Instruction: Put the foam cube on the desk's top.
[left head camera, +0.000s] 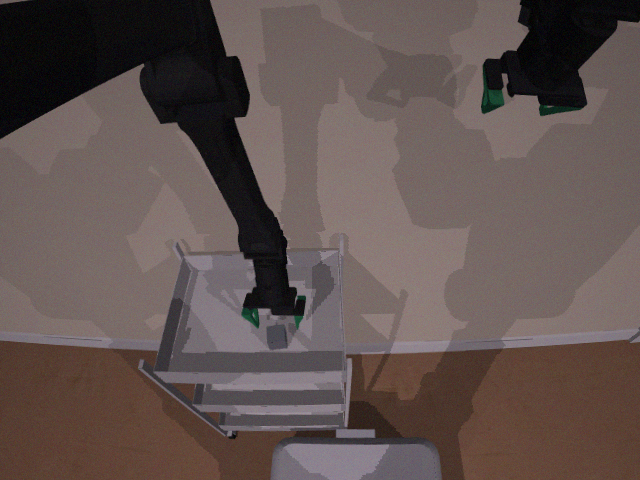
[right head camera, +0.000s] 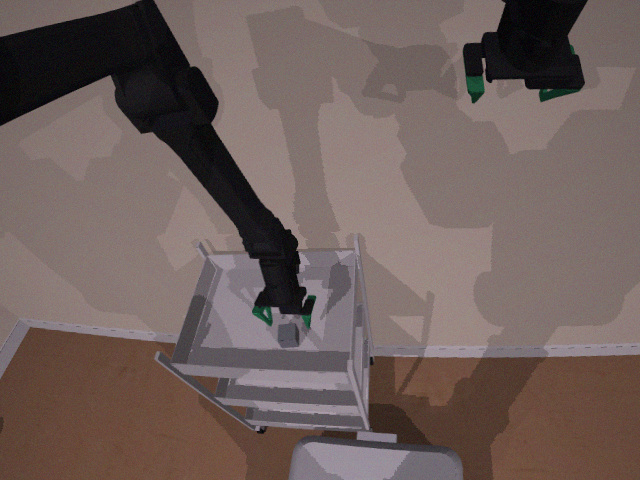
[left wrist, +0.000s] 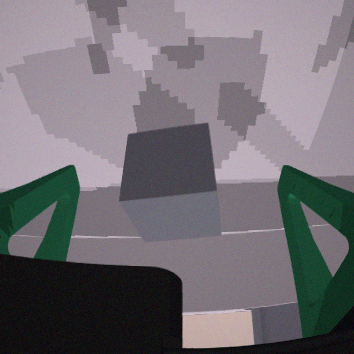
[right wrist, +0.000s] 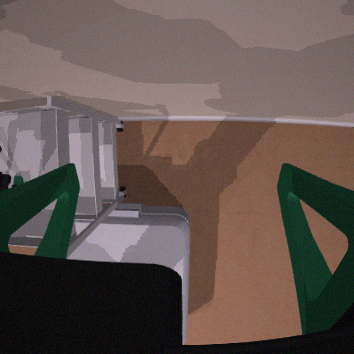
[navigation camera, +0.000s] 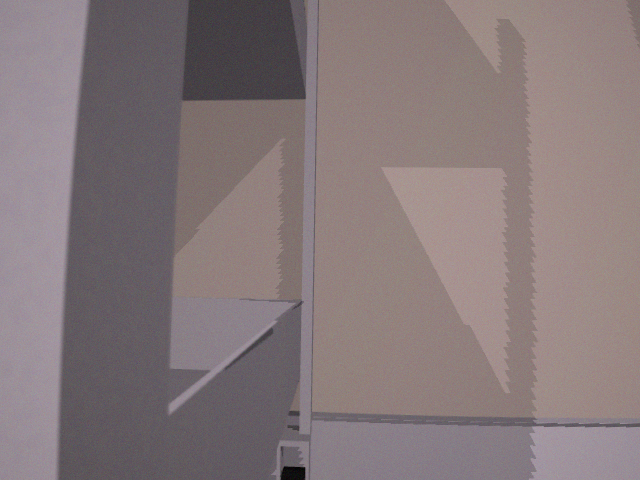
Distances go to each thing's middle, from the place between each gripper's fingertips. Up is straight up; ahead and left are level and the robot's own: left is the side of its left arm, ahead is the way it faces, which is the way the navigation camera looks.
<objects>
Now: left hand 2 cm past the grey foam cube (left wrist: 168, 190) and 1 cm above it.
I see the grey foam cube 13 cm behind my right hand, 42 cm to the left of it and 51 cm below it.
</objects>
